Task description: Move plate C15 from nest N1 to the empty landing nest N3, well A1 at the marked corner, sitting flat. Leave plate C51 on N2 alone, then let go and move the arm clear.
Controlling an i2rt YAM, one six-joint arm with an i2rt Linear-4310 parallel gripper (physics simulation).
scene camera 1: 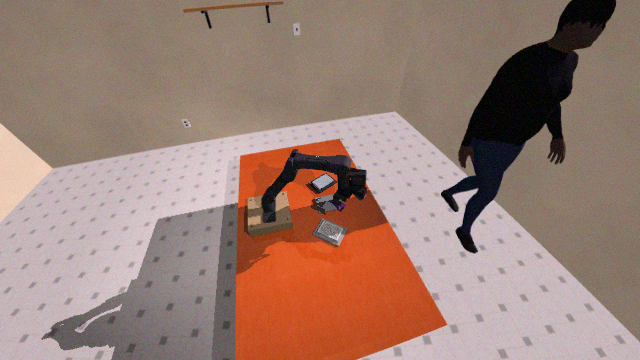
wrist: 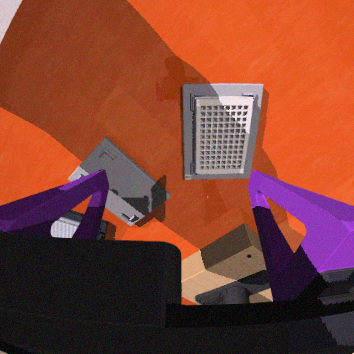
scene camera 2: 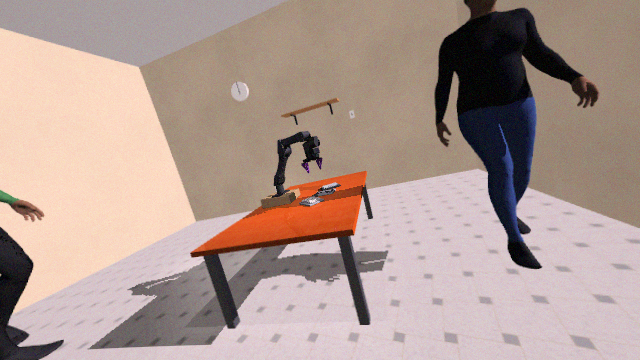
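A white plate with a grid of wells [scene camera 1: 331, 230] [scene camera 2: 311, 200] [wrist: 222, 137] lies flat in a grey nest [wrist: 187, 130]. An empty grey nest [scene camera 1: 321, 201] [wrist: 125, 170] lies in the middle of the row, turned at an angle to it. Another plate, pale and smooth-looking [scene camera 1: 323, 181] [wrist: 64, 229], sits in the far nest, partly hidden by a finger in the wrist view. Plate and nest labels are not readable. My gripper [scene camera 1: 336, 204] [scene camera 2: 314, 170] [wrist: 178, 177] is open and empty, well above the table, its fingertips spanning the gap between the empty nest and the well-grid plate's nest.
The arm stands on a wooden base block [scene camera 1: 255, 204] [scene camera 2: 280, 200] [wrist: 217, 265] beside the nests on the orange table [scene camera 1: 310, 300] [scene camera 2: 290, 222]. A person in black [scene camera 1: 520, 95] [scene camera 2: 492, 65] is beyond the table. A shadow crosses the nests.
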